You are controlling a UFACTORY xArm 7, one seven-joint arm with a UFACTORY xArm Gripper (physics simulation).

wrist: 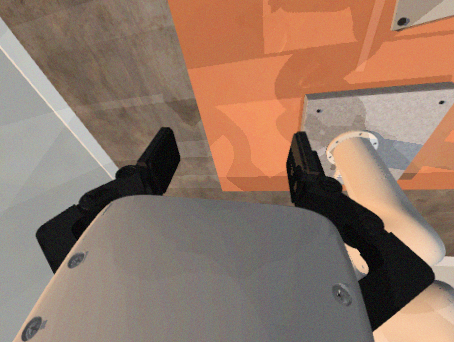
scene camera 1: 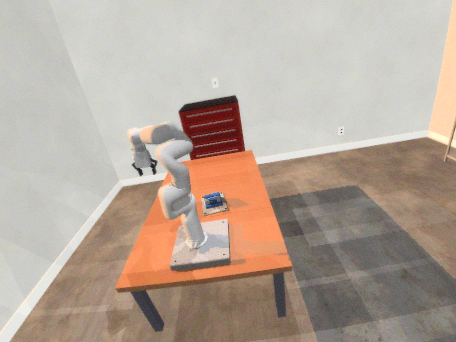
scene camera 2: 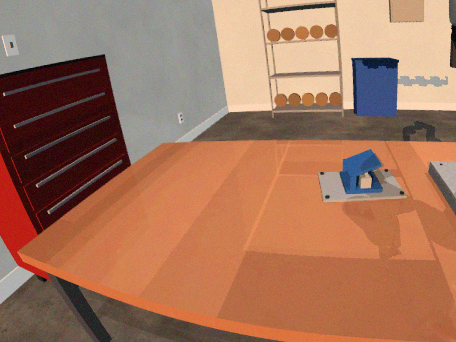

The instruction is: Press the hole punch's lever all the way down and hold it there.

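Seen in the pictures: gripper, fingertip midpoint: (wrist: 231, 145) (scene camera 1: 148, 174); arm's base at its link origin: (wrist: 350, 148) (scene camera 1: 197, 240).
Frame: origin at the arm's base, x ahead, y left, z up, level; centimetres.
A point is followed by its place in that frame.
The blue hole punch (scene camera 1: 214, 201) {x 40.1, y -4.5, z -1.6 cm} (scene camera 2: 351, 183) {x 42.8, y 3.2, z 0.5 cm} stands on a light grey mounting plate (scene camera 1: 207, 212) {x 29.3, y -0.7, z -2.8 cm} (scene camera 2: 331, 191) {x 48.3, y 2.6, z -2.8 cm} (wrist: 425, 14) {x 29.2, y -2.9, z -2.8 cm} on the table; in the wrist view a corner of the plate shows at the top right. Its blue lever (scene camera 2: 362, 161) {x 40.1, y -3.4, z 4.2 cm} is tilted up, with a gap over the base and a pale block (scene camera 2: 365, 181) {x 38.9, y 1.5, z 0.5 cm} beneath it. My gripper (scene camera 1: 147, 173) {x 25.1, y 29.3, z 33.0 cm} (wrist: 231, 145) {x 25.1, y 29.3, z 33.0 cm} is open with nothing between the fingers. It hangs high and beyond the table's left edge in scene camera 1, well apart from the punch.
The orange table (scene camera 1: 250, 220) {x 18.1, y -30.3, z -3.6 cm} (scene camera 2: 165, 215) {x 90.6, y 23.3, z -3.6 cm} (wrist: 245, 130) {x 2.7, y 29.8, z -3.6 cm} carries the arm's grey base plate (scene camera 1: 220, 255) {x -12.1, y -14.9, z 0.0 cm} (wrist: 380, 107) {x 12.4, y -1.8, z 0.2 cm}. The arm's links rise beside the punch. A red drawer cabinet (scene camera 1: 212, 127) (scene camera 2: 65, 135) stands at the table's far end. A wall runs along the left in scene camera 1.
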